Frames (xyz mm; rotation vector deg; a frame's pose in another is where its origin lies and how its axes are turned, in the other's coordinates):
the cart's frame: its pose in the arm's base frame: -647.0 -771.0 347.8 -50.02 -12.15 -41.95
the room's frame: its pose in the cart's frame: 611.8 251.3 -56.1 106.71 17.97 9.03
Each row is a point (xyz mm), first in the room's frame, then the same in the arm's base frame.
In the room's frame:
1: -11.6 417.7 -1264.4
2: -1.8 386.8 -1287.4
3: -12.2 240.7 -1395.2
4: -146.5 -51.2 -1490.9
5: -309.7 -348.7 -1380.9
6: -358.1 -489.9 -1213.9
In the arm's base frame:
1: 528.2 165.3 165.0
2: 546.4 162.3 129.8
3: 581.3 169.0 -48.6
4: 496.3 136.7 -371.2
5: 293.7 -41.8 -604.4
6: 172.6 -223.9 -652.6

